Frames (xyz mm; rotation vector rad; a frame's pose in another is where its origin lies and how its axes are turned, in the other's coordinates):
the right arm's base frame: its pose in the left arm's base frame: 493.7 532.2 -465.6 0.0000 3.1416 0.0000
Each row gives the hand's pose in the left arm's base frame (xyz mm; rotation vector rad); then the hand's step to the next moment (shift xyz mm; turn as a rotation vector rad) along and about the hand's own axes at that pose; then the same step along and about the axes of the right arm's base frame.
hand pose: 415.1 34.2 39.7 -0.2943 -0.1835 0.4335
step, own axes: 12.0 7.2 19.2 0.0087 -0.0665 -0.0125
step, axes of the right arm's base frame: -3.4 16.1 -17.1 -0.0363 -0.0568 -0.0104
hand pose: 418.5 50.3 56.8 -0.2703 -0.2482 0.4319
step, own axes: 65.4 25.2 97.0 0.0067 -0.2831 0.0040
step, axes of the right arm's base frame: -19.7 70.7 -94.5 -0.1113 -0.2436 -0.0922
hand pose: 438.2 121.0 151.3 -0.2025 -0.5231 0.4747
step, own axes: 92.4 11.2 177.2 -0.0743 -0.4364 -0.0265
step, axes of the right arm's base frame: 26.6 66.2 -187.0 -0.1242 -0.4185 -0.0779
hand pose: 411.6 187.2 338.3 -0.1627 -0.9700 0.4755
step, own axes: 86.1 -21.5 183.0 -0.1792 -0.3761 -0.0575
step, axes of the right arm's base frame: 103.2 6.4 -175.1 -0.0812 -0.4108 0.0392
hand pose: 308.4 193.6 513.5 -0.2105 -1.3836 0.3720
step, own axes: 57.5 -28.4 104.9 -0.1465 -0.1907 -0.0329
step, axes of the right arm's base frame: 91.0 -12.0 -81.8 -0.0370 -0.2290 0.0715
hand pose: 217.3 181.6 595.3 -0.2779 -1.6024 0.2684
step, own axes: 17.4 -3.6 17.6 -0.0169 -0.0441 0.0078
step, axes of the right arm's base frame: 18.4 2.5 -16.7 0.0076 -0.0472 0.0013
